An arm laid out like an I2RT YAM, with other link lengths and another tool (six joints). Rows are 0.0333 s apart.
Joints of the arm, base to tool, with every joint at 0 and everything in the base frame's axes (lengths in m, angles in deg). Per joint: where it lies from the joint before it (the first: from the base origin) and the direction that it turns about. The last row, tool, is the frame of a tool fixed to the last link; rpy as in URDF.
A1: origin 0 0 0.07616 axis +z
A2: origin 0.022 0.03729 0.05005 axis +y
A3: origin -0.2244 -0.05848 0 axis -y
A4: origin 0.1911 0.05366 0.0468 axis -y
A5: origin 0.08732 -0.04 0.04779 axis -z
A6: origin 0.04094 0 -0.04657 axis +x
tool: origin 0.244 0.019 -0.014 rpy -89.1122 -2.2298 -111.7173
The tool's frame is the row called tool.
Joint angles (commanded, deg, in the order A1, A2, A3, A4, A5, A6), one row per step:
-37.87, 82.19, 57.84, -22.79, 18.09, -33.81
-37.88, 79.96, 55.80, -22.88, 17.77, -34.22
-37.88, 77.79, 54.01, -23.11, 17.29, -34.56
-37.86, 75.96, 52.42, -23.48, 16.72, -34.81
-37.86, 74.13, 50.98, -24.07, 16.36, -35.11
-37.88, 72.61, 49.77, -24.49, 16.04, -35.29
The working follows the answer.
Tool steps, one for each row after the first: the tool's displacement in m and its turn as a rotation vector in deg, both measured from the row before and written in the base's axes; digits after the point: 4 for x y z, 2 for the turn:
-0.0054, 0.0058, -0.0006, -0.01, 0.04, 0.49
-0.0042, 0.0060, -0.0002, 0.07, -0.12, 0.56
-0.0038, 0.0065, -0.0019, 0.32, 0.00, 0.58
-0.0049, 0.0058, -0.0017, 0.23, 0.18, 0.46
-0.0038, 0.0047, -0.0014, 0.19, 0.05, 0.32

Tool pose at each row, in the base's axes (x y z in m, rotation vector in deg; rounded; the steps above come from the unrounded poses):
0.2732, -0.3244, 0.0337, 81.80, -105.74, 76.45
0.2678, -0.3186, 0.0331, 82.36, -105.47, 76.65
0.2637, -0.3126, 0.0329, 82.97, -105.34, 76.98
0.2599, -0.3061, 0.0310, 83.78, -105.35, 77.01
0.2550, -0.3003, 0.0293, 84.48, -105.22, 76.88
0.2512, -0.2957, 0.0279, 84.96, -105.20, 76.84

